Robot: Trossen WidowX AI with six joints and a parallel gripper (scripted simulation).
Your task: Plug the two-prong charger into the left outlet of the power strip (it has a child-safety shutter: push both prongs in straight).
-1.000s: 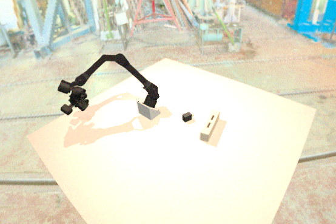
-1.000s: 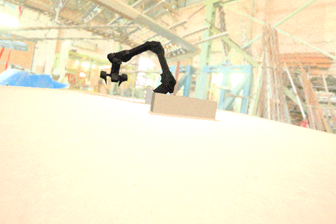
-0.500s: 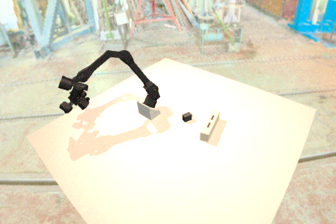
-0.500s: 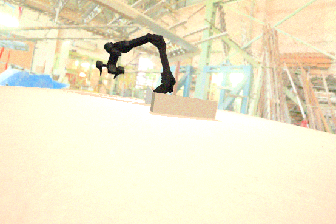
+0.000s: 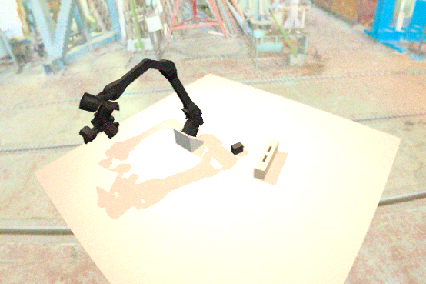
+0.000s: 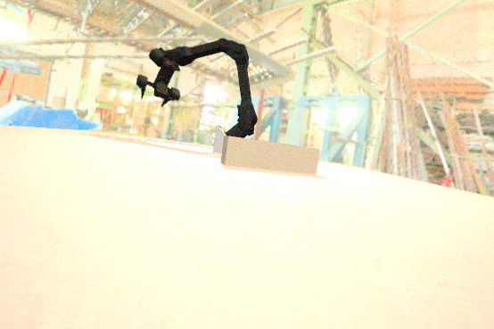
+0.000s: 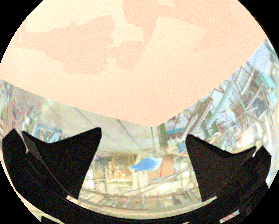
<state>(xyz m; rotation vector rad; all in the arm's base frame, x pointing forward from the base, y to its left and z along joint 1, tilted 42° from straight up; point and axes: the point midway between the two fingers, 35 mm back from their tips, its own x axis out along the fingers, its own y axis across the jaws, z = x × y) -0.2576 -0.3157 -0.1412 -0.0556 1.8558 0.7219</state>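
Right now the dark charger is 51 cm ahead of my gripper tip, 41 cm to the left of it and 14 cm below it.
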